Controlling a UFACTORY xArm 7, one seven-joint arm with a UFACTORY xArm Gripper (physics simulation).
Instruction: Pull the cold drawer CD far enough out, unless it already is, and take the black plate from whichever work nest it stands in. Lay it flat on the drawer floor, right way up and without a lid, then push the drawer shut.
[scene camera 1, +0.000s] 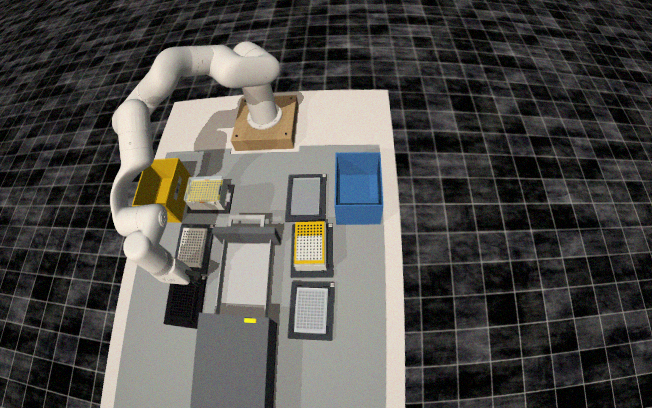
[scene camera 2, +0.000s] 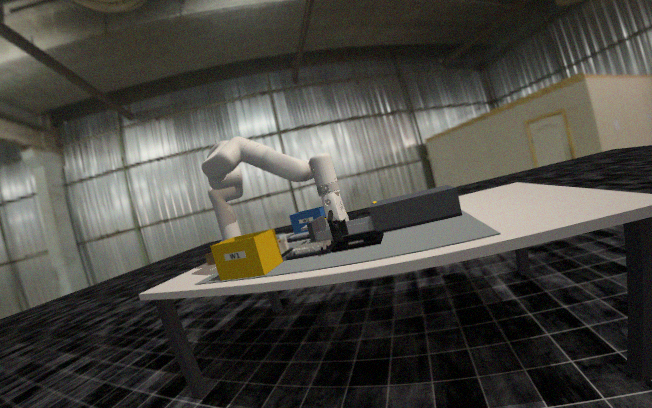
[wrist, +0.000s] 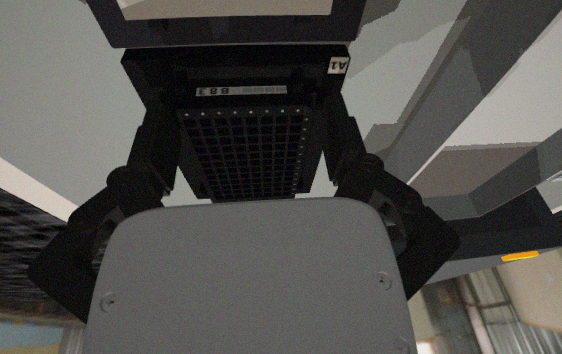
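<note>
The black plate stands in the far left work nest, its well grid facing up and no lid visible. The nest's A1 label and the plate's B83 label show in the wrist view. My gripper is open and empty between its fingers; in the wrist view they stand wide, one at each long side of the plate near its labelled end. The cold drawer is pulled out of its dark grey housing, and its floor is bare.
A beige plate stands in the neighbouring nest, and a yellow-topped plate behind it. A yellow bin stands at the left. Right of the drawer are several nests with plates and a blue bin.
</note>
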